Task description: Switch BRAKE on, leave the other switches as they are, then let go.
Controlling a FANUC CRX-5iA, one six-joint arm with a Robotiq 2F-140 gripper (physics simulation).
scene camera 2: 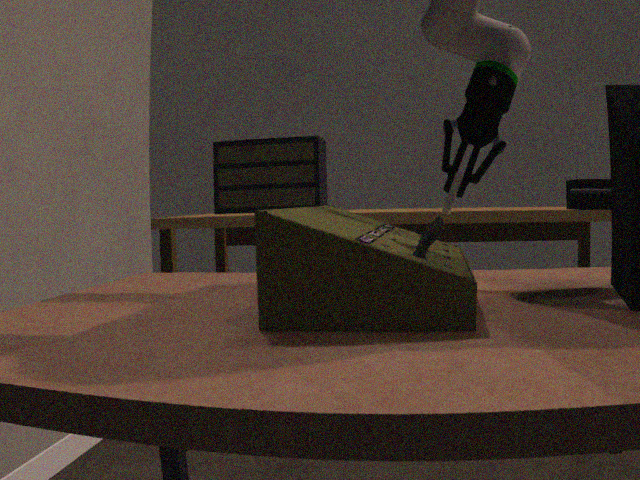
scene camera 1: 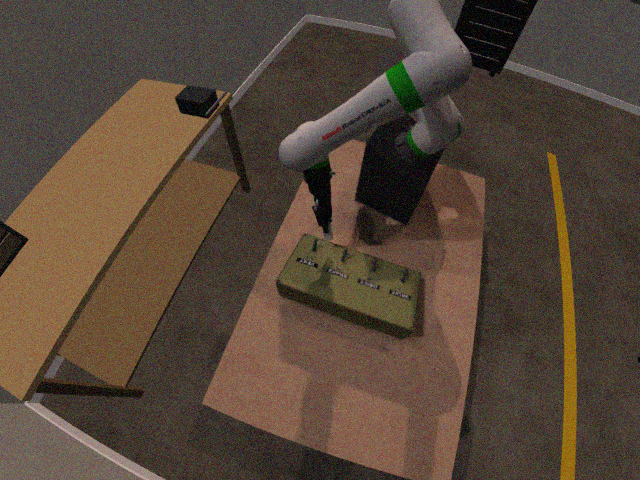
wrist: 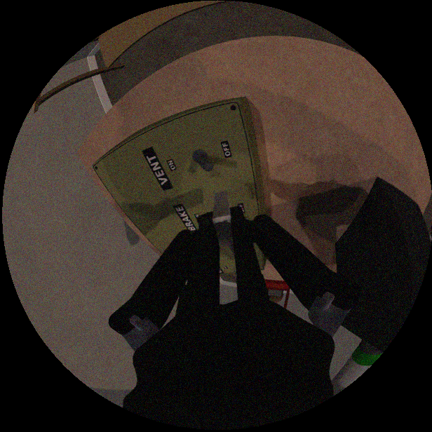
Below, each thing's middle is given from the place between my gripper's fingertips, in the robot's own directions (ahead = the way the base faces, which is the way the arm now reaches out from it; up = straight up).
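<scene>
Position of the olive sloped switch box (scene camera 2: 320,268), from my hand: 80 mm ahead of it, 60 mm below it, 150 mm to the left of it.
</scene>
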